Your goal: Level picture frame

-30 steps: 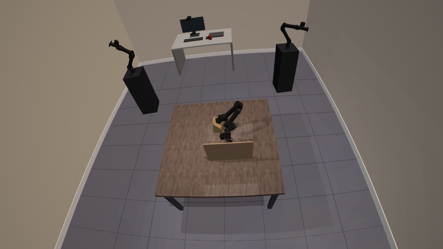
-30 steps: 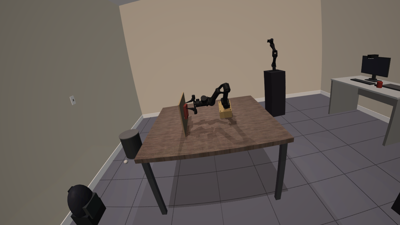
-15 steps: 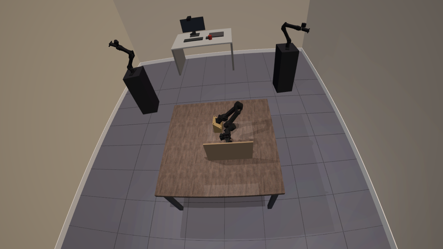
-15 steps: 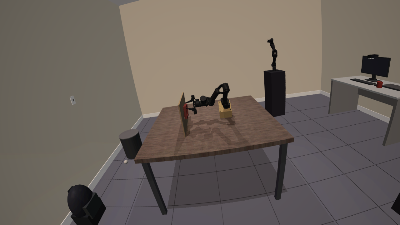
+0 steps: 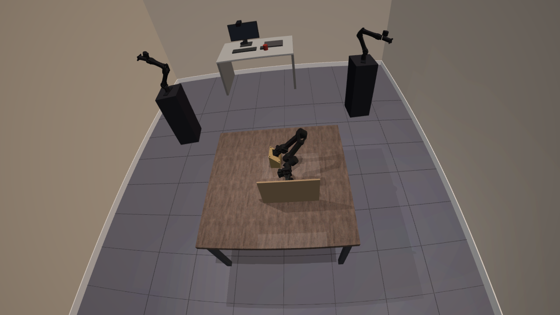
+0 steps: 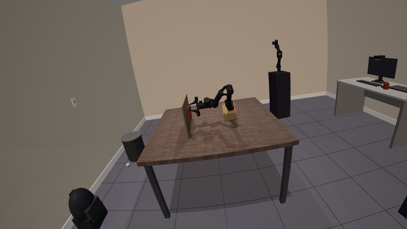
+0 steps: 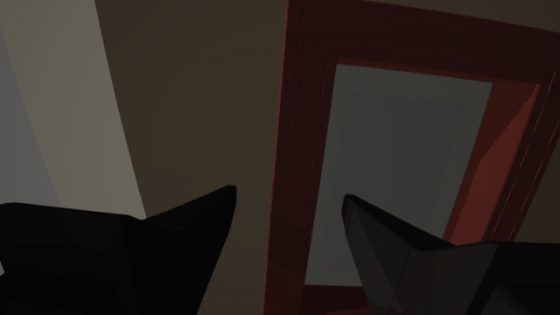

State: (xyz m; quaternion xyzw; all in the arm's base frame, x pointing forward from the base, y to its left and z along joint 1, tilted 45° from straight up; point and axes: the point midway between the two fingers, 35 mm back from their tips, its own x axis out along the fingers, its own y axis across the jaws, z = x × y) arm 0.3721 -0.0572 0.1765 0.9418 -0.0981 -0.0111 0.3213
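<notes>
My gripper tip is now 1 cm short of the picture frame, 1 cm to the right of it and 5 cm above it. From my gripper tip the other things lie so: tan wall panel 2 cm ahead, 1 cm to the left, 6 cm below.
</notes>
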